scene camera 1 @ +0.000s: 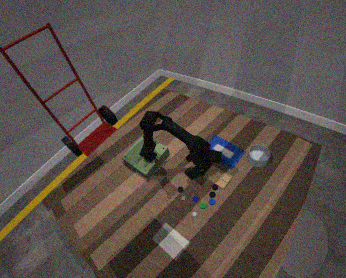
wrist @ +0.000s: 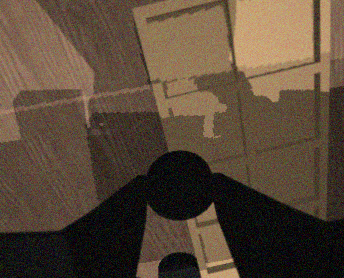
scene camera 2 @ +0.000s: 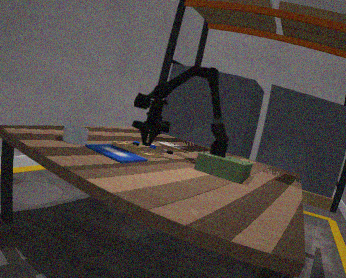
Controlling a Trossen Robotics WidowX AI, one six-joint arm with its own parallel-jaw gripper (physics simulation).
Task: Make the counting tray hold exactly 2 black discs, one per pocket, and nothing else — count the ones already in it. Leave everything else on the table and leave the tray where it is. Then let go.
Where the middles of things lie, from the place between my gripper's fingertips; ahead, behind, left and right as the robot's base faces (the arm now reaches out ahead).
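Labels:
The tan counting tray (wrist: 249,94), that one's 4 cm ahead of my hand, 3 cm below it and 4 cm to the left of it.

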